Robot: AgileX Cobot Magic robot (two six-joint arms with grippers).
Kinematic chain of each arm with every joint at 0, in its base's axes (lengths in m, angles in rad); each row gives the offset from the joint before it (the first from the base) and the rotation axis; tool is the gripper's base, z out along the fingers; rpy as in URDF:
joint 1: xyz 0 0 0.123 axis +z
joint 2: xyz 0 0 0 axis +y
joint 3: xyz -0.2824 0 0.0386 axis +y
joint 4: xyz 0.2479 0 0.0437 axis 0.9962 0 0.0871
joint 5: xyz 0 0 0 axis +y
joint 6: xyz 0.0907 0 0.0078 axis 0.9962 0 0.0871
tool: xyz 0 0 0 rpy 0 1.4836 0
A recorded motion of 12 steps. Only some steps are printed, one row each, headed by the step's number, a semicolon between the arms.
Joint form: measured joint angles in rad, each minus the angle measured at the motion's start. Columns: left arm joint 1, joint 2, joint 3, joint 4, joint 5, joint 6; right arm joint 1, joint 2, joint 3, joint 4, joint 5, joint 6.
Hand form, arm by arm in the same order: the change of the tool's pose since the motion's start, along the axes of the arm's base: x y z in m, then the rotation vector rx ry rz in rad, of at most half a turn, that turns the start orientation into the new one. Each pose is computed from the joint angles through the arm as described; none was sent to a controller.
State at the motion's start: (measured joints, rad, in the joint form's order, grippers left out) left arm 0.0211 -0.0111 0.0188 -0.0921 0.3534 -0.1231; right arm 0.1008 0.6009 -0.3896 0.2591 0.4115 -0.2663
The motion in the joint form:
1: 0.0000 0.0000 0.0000 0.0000 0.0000 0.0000; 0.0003 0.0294 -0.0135 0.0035 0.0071 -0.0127
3: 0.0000 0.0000 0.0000 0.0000 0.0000 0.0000; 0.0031 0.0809 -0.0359 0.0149 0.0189 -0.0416
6: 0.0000 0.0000 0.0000 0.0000 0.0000 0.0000; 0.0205 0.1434 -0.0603 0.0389 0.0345 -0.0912
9: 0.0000 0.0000 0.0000 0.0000 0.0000 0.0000; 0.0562 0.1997 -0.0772 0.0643 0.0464 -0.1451
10: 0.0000 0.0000 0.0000 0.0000 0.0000 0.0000; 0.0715 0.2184 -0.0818 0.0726 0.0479 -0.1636
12: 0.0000 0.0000 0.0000 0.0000 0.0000 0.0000; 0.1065 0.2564 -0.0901 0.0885 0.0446 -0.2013
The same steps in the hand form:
1: 0.0000 0.0000 0.0000 0.0000 0.0000 0.0000; 0.0044 0.0008 0.0004 -0.0093 0.0206 0.0081
3: 0.0000 0.0000 0.0000 0.0000 0.0000 0.0000; 0.0122 0.0026 0.0004 -0.0256 0.0564 0.0276
6: 0.0000 0.0000 0.0000 0.0000 0.0000 0.0000; 0.0212 0.0073 -0.0010 -0.0474 0.1012 0.0731
9: 0.0000 0.0000 0.0000 0.0000 0.0000 0.0000; 0.0283 0.0148 -0.0043 -0.0718 0.1412 0.1391
10: 0.0000 0.0000 0.0000 0.0000 0.0000 0.0000; 0.0305 0.0178 -0.0056 -0.0808 0.1526 0.1643
12: 0.0000 0.0000 0.0000 0.0000 0.0000 0.0000; 0.0349 0.0247 -0.0085 -0.1004 0.1701 0.2176

